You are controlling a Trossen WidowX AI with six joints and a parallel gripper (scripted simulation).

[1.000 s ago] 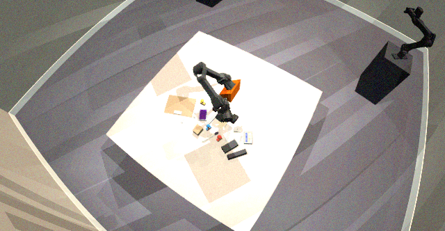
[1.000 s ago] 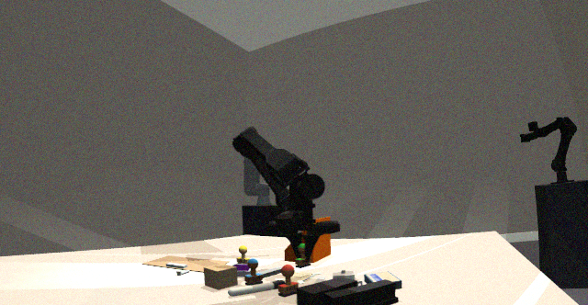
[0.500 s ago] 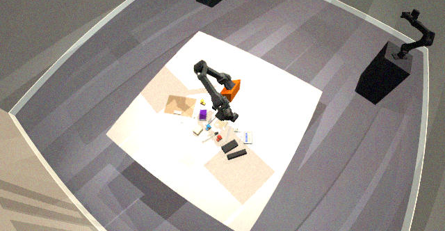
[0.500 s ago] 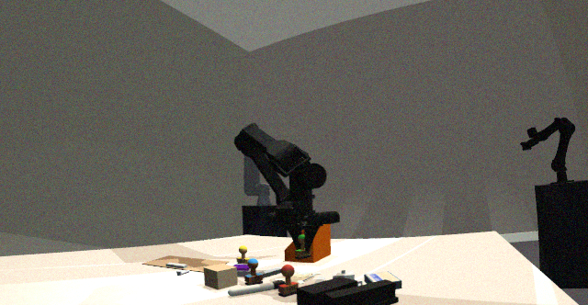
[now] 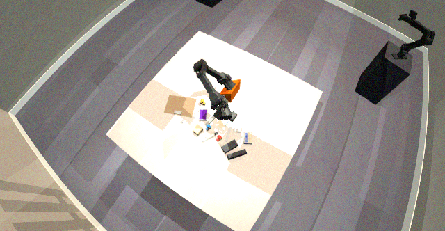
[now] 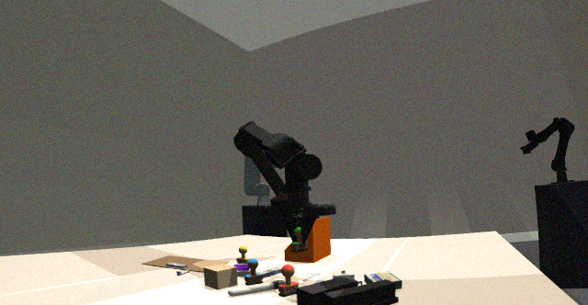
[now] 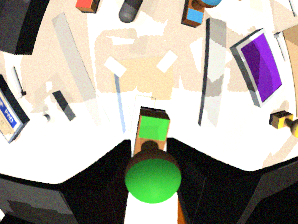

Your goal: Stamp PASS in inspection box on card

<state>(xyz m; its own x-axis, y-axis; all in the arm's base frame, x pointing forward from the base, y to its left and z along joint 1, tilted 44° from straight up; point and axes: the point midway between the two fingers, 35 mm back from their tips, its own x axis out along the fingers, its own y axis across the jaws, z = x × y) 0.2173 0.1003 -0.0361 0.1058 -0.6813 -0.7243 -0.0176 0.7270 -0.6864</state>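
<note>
The blue-knobbed stamp lies 12 cm ahead of my gripper tip, 7 cm below it and 5 cm to the right of it. Also, from my gripper tip: red-knobbed stamp: 13 cm ahead, 7 cm below, 6 cm to the left; white card: 9 cm below, 1 cm ahead; green-knobbed stamp: right at my gripper tip.
</note>
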